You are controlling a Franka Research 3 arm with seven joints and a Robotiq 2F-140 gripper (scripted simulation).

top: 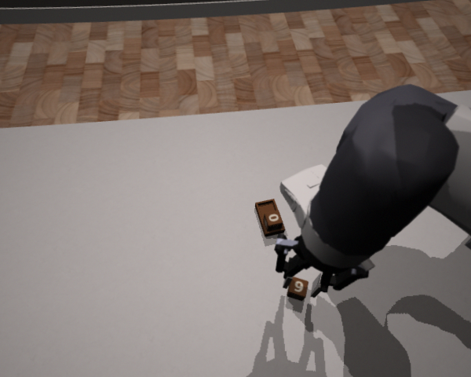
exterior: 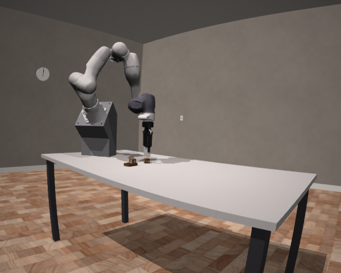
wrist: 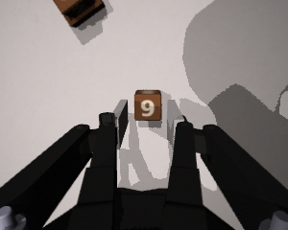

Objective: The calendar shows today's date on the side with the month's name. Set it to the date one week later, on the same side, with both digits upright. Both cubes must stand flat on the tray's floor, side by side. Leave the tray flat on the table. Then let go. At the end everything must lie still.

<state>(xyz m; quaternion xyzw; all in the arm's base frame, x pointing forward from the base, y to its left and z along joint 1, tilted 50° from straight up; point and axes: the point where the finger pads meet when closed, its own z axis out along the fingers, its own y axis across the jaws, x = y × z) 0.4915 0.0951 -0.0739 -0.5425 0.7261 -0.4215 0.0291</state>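
Now: hand 60 mm above the cube.
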